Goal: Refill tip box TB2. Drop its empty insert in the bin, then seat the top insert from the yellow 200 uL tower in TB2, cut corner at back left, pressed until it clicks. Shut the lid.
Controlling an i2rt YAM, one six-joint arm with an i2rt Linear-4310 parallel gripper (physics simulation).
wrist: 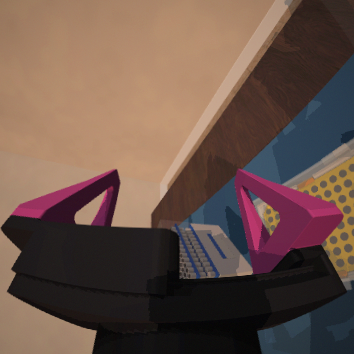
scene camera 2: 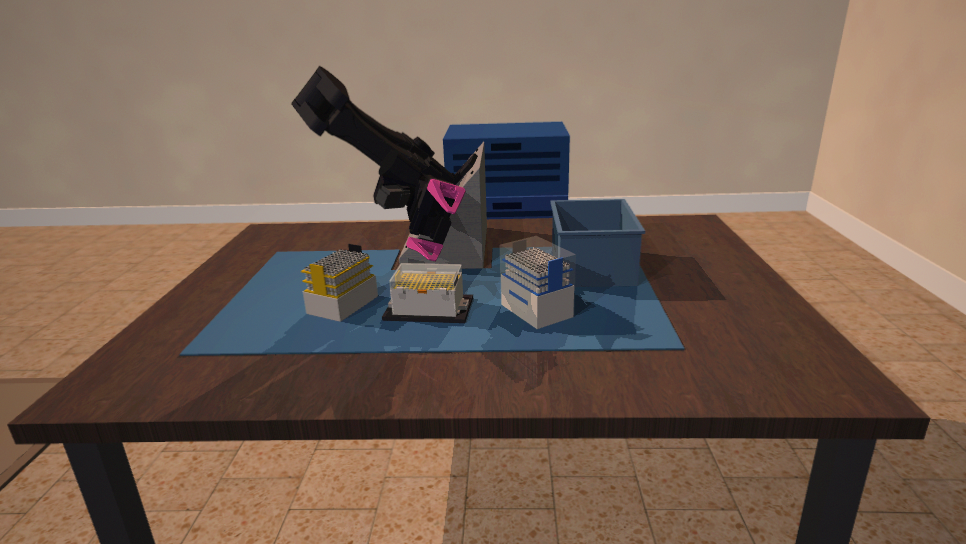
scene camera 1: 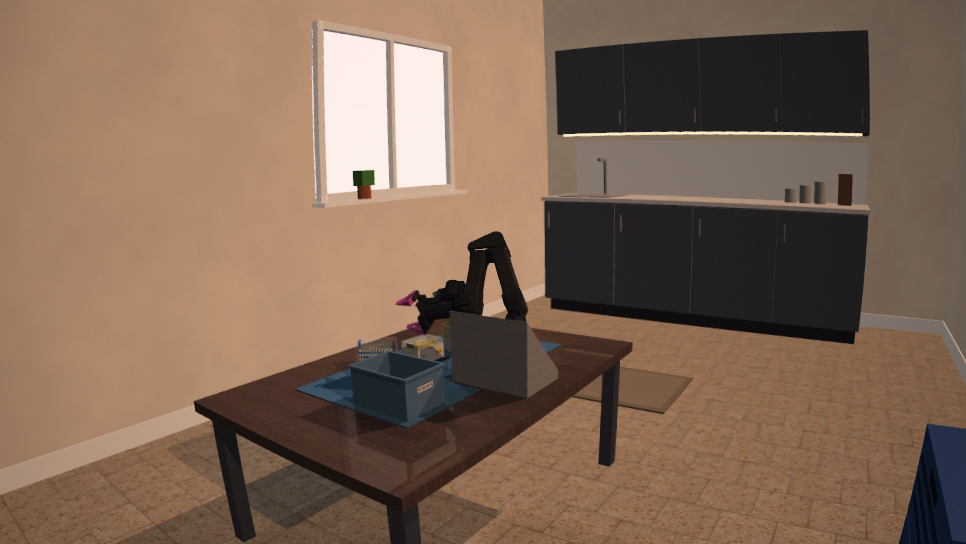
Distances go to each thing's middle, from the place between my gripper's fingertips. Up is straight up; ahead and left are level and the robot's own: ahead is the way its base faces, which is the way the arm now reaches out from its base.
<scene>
My gripper is now 160 mm to the right of the blue-banded tip tower (scene camera 2: 537,278), 100 mm above it and 60 mm past it. Also, from my hand: blue bin (scene camera 2: 605,234) 290 mm behind, 260 mm to the left, 110 mm below.
</scene>
